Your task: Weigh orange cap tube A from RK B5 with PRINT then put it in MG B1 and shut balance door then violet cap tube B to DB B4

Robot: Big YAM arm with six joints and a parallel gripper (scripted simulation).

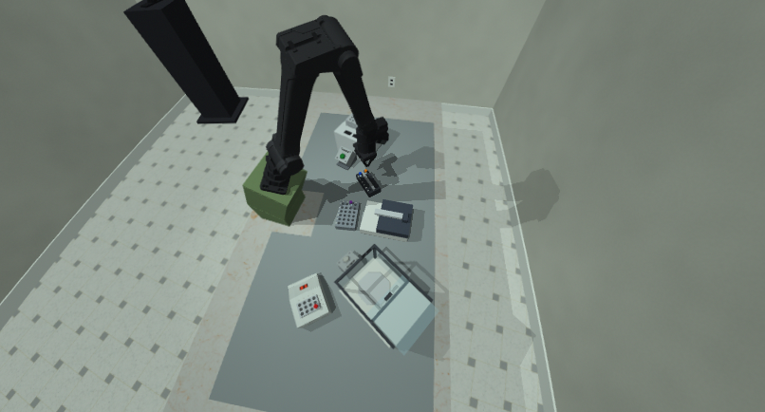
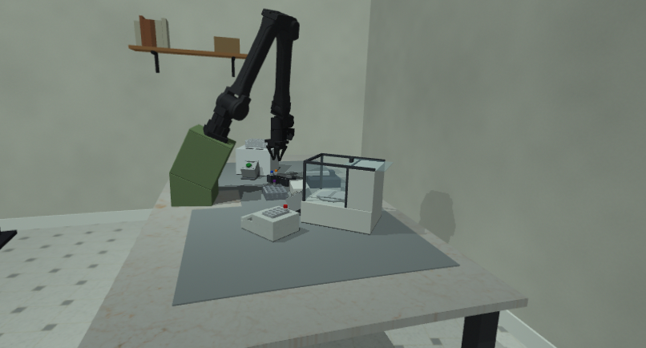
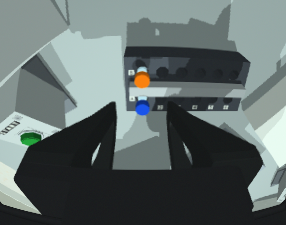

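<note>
Right now the balance door is 11 cm ahead of my hand, 60 cm to the right of it and 10 cm above it. The rest, counted from my hand: magnet block MG 1 cm ahead, 5 cm to the right, 9 cm below; tube B 6 cm behind, 17 cm to the right, 8 cm below; blue-capped tube 3 cm behind, 2 cm to the right, 8 cm below.
</note>
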